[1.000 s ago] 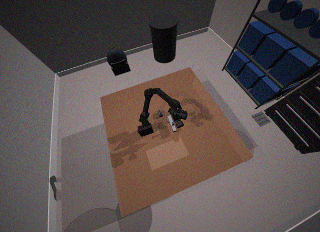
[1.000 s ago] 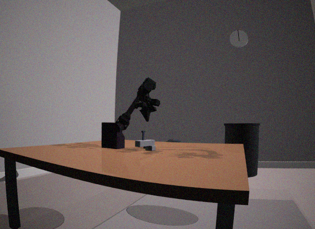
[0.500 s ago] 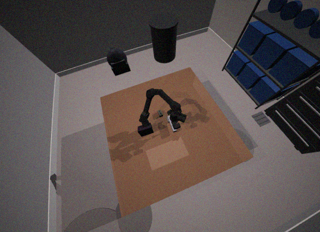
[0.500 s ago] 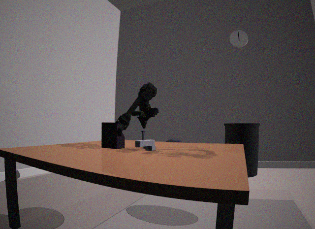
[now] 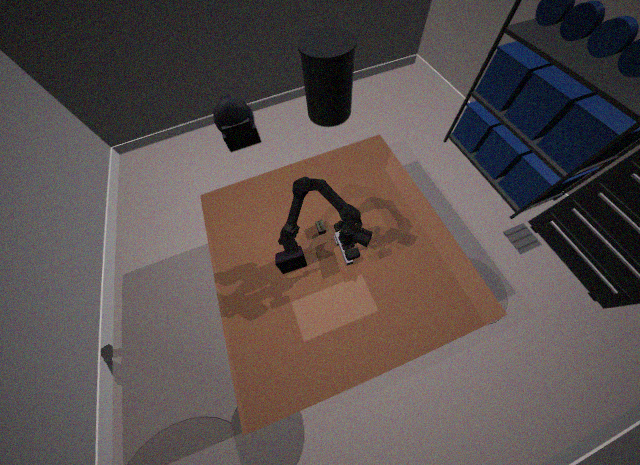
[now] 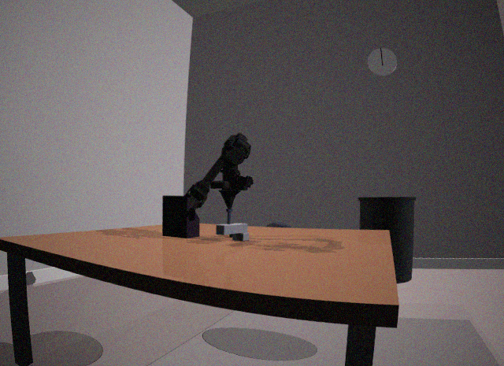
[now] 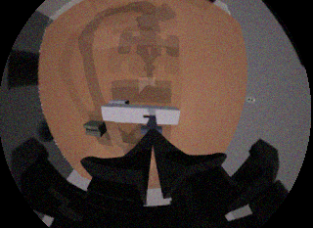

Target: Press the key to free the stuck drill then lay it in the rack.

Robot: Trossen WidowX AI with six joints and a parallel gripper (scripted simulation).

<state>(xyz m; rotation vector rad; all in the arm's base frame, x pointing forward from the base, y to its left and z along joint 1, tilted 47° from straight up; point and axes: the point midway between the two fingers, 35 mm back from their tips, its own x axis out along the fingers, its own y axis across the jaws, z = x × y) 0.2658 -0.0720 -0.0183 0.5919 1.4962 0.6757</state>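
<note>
Now: the thin dark pin 30 mm below my gripper tip. Also, from my gripper tip: drill 50 mm to the left, 80 mm below; then greenish rack 80 mm behind, 200 mm to the left, 110 mm below; then light grey block 30 mm to the left, 90 mm below.
</note>
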